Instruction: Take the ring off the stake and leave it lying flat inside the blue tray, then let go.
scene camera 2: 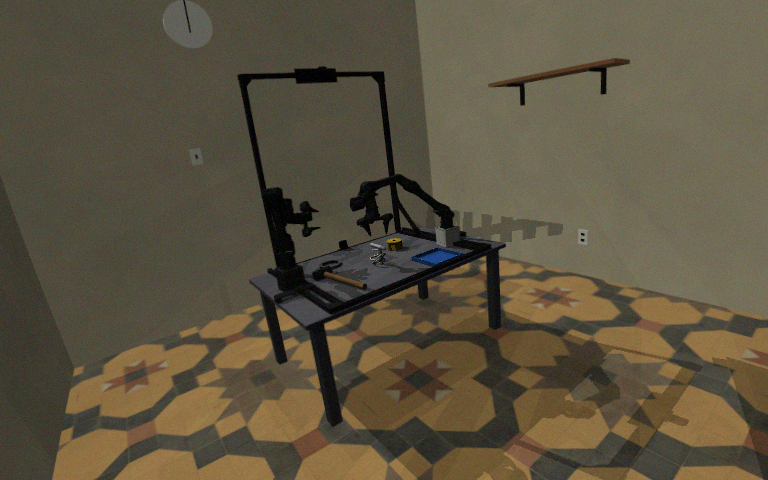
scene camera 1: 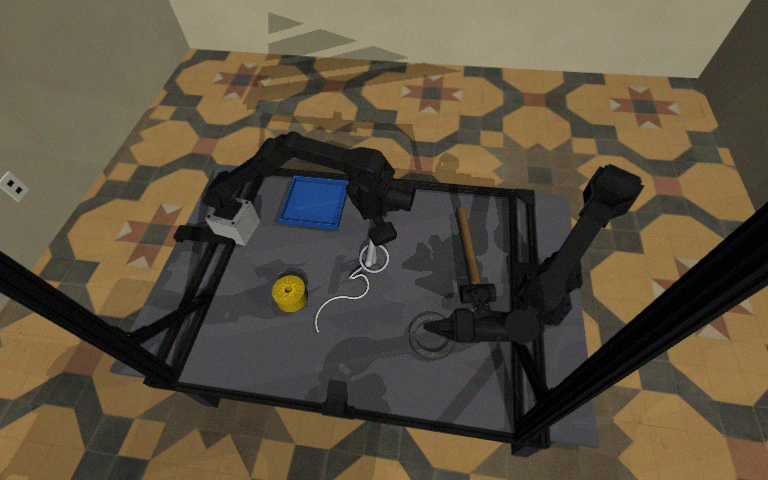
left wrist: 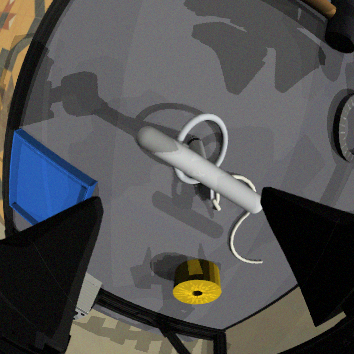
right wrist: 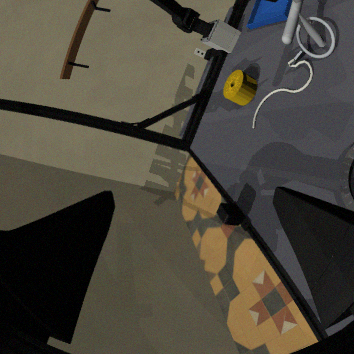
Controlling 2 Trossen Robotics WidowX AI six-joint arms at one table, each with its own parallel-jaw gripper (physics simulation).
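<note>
A white ring is around the post of the white stake, below its thick crossbar. A thin pale cord trails beside them. The blue tray holds nothing visible. My left gripper is open and empty, pointing down above the stake, apart from it. My right gripper is open and empty, raised over the right part of the table in scene camera 1.
A yellow spool stands near the cord. A hammer with a wooden handle lies to the right in scene camera 1. A dark round ring lies below my right gripper. Black rails edge the table.
</note>
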